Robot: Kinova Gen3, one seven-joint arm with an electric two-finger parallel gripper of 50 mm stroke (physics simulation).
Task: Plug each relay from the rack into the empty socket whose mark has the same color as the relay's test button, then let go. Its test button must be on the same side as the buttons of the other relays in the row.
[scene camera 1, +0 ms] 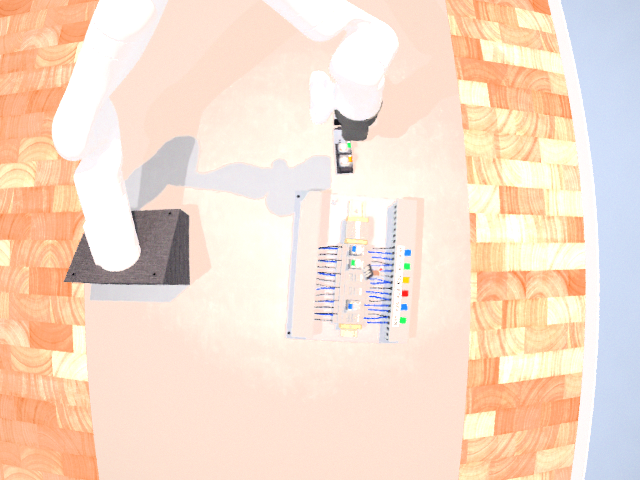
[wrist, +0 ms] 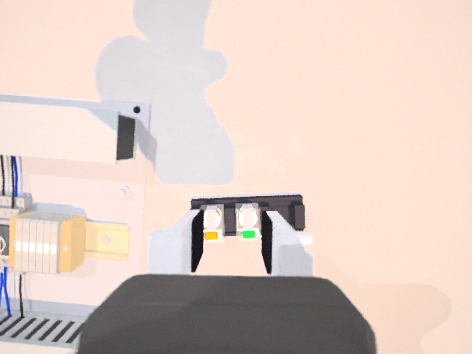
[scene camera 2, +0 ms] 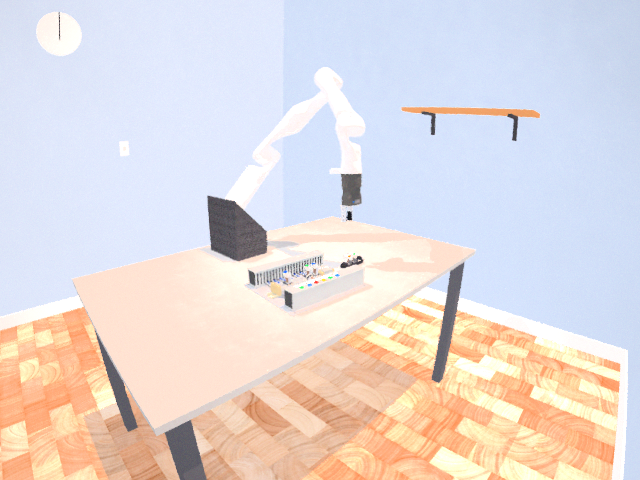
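Seen in the pictures: gripper, fingertip midpoint: (scene camera 1: 339, 132) (wrist: 232, 232) (scene camera 2: 346, 221); arm's base, origin of the base link: (scene camera 1: 119, 254) (scene camera 2: 231, 208).
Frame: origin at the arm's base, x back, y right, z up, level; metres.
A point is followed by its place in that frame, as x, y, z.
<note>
The dark rack (scene camera 1: 344, 171) {-0.443, -0.209, -0.173} (wrist: 286, 212) {-0.438, -0.300, -0.191} (scene camera 2: 344, 265) {-0.449, -0.209, -0.179} holds a relay with a green button (scene camera 1: 343, 147) {-0.438, -0.256, -0.147} (wrist: 247, 217) {-0.435, -0.261, -0.147} and one with an orange-yellow button (scene camera 1: 344, 160) {-0.440, -0.227, -0.147} (wrist: 213, 217) {-0.437, -0.232, -0.147}. Their buttons face right in scene camera 1. My gripper (wrist: 232, 232) {-0.418, -0.250, -0.021} (scene camera 2: 346, 213) {-0.418, -0.250, -0.021} is partly open and empty, high above the rack. In the row, two blue-button relays (scene camera 1: 356, 250) {-0.466, -0.034, -0.127} (scene camera 1: 353, 306) {-0.462, 0.080, -0.125} and a green-button one (scene camera 1: 355, 263) {-0.464, -0.008, -0.127} have buttons on the left. Empty sockets (scene camera 1: 355, 277) {-0.470, 0.020, -0.165} (scene camera 1: 354, 290) {-0.469, 0.047, -0.167} (scene camera 1: 352, 318) {-0.466, 0.107, -0.166} line up with the yellow mark (scene camera 1: 405, 279) {-0.571, 0.023, -0.131}, red mark (scene camera 1: 404, 292) {-0.570, 0.050, -0.131} and lower green mark (scene camera 1: 402, 320) {-0.568, 0.109, -0.131}.
Slotted wire ducts (scene camera 1: 313, 268) {-0.380, 0.004, -0.131} (scene camera 1: 414, 227) {-0.589, -0.086, -0.131} flank the row on the panel. Black and blue wires run between. Terminal blocks (wrist: 37, 245) {-0.468, -0.080, -0.147} stand at the row's end nearer the rack. A small dark and brown item (scene camera 1: 368, 272) {-0.494, 0.009, -0.144} shows beside the row. The arm's dark base (scene camera 1: 155, 242) {-0.071, -0.028, -0.024} stands left.
</note>
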